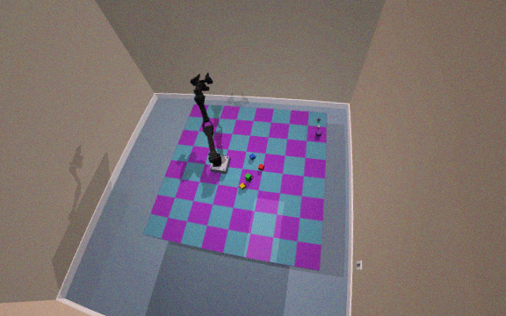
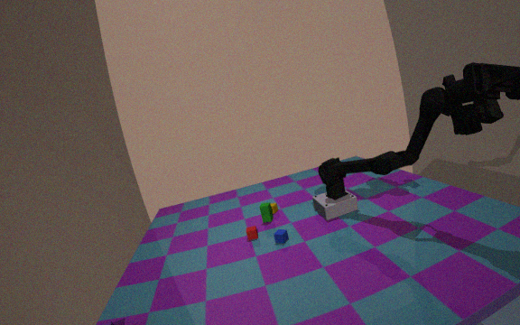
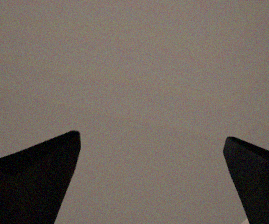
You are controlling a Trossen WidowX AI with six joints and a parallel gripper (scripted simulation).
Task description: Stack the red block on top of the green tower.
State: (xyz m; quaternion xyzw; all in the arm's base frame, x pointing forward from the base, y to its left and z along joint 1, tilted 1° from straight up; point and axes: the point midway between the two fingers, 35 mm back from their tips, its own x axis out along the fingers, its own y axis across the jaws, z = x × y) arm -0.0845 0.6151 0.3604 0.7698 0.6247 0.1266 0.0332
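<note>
Now: gripper tip 42 cm short of the red block, 70 cm to the left of it and 40 cm above it. The rest, counted from my gripper tip: yellow block (27 cm ahead, 85 cm to the right, 40 cm below); then blue block (35 cm ahead, 60 cm to the right, 40 cm below).
</note>
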